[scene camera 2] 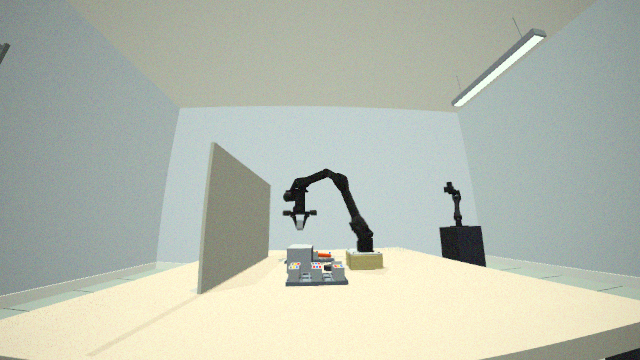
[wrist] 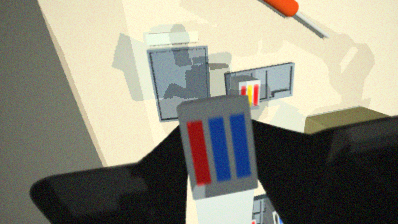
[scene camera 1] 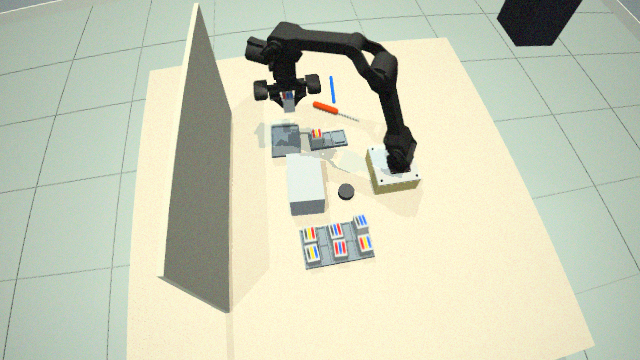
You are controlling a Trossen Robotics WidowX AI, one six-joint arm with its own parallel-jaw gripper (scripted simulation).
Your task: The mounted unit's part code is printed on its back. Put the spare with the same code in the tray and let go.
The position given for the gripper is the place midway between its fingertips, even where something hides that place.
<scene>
The gripper (scene camera 1: 288, 106) carries a grey spare. Further things: a grey rack (wrist: 277, 81), a mounted unit (scene camera 1: 305, 183), a tall beige panel (scene camera 1: 193, 252) and a grey tray (scene camera 1: 285, 139).
The gripper is seen too in the wrist view (wrist: 208, 125). The tall beige panel is seen too in scene camera 2 (scene camera 2: 235, 226) and in the wrist view (wrist: 51, 138). The grey tray also shows in the wrist view (wrist: 178, 74).
</scene>
